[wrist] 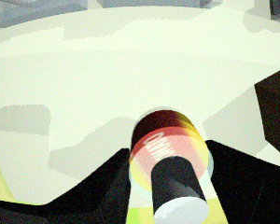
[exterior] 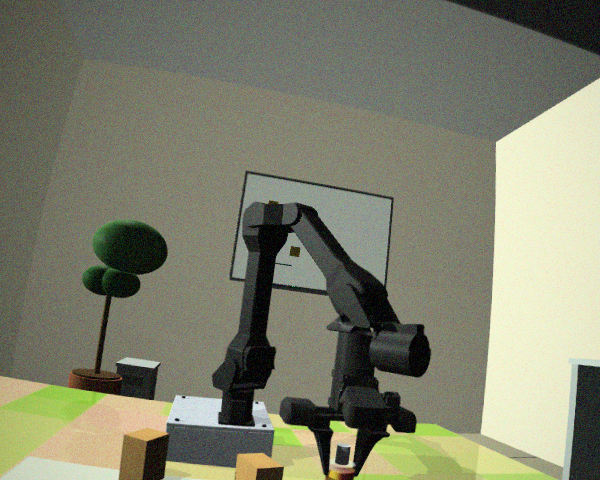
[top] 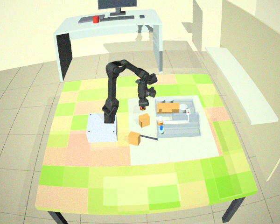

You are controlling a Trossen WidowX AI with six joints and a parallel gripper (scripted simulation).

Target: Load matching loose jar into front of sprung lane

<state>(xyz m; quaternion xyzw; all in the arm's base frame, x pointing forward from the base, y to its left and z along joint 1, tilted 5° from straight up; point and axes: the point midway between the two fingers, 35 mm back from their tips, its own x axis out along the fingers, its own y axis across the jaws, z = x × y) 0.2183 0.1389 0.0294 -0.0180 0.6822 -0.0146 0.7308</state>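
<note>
Now: the thin dark rod 1 cm ahead of my gripper tip, 24 cm to the right of it and 5 cm below it. From my gripper tip the other things lie so: grey lane fixture: 25 cm ahead, 12 cm to the right, 4 cm below.
</note>
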